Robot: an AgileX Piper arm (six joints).
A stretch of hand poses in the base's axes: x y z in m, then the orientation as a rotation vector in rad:
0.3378 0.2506 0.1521 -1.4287 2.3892 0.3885
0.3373 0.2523 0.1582 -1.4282 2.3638 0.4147
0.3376 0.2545 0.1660 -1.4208 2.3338 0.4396
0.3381 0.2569 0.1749 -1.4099 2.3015 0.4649
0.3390 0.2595 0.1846 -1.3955 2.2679 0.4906
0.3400 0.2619 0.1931 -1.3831 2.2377 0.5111
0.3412 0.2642 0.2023 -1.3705 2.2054 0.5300
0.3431 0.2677 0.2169 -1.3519 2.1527 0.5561
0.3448 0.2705 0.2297 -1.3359 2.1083 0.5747
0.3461 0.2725 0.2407 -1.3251 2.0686 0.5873
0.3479 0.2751 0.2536 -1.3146 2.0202 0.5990
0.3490 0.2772 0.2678 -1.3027 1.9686 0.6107
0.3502 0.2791 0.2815 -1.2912 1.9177 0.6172
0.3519 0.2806 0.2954 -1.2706 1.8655 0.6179
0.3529 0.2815 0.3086 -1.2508 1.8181 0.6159
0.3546 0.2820 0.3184 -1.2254 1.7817 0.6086
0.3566 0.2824 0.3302 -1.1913 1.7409 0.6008
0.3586 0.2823 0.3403 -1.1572 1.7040 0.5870
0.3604 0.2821 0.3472 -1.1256 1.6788 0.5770
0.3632 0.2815 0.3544 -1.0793 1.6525 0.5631
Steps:
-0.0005 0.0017 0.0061 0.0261 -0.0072 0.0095
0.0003 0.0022 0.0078 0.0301 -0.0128 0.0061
0.0005 0.0024 0.0089 0.0328 -0.0149 0.0046
0.0009 0.0026 0.0097 0.0351 -0.0161 0.0029
0.0010 0.0024 0.0085 0.0301 -0.0153 0.0026
0.0012 0.0023 0.0092 0.0305 -0.0174 0.0028
0.0019 0.0035 0.0146 0.0469 -0.0299 0.0053
0.0017 0.0028 0.0128 0.0381 -0.0265 0.0038
0.0013 0.0020 0.0110 0.0307 -0.0249 0.0050
0.0018 0.0026 0.0129 0.0346 -0.0316 0.0073
0.0011 0.0021 0.0142 0.0370 -0.0339 0.0076
0.0012 0.0019 0.0137 0.0340 -0.0359 0.0065
0.0017 0.0015 0.0139 0.0365 -0.0409 -0.0009
0.0010 0.0009 0.0132 0.0325 -0.0386 -0.0023
0.0017 0.0005 0.0098 0.0277 -0.0337 -0.0107
0.0020 0.0004 0.0118 0.0343 -0.0380 -0.0156
0.0020 -0.0001 0.0101 0.0297 -0.0381 -0.0191
0.0018 -0.0002 0.0069 0.0247 -0.0268 -0.0189
0.0028 -0.0006 0.0072 0.0319 -0.0302 -0.0303

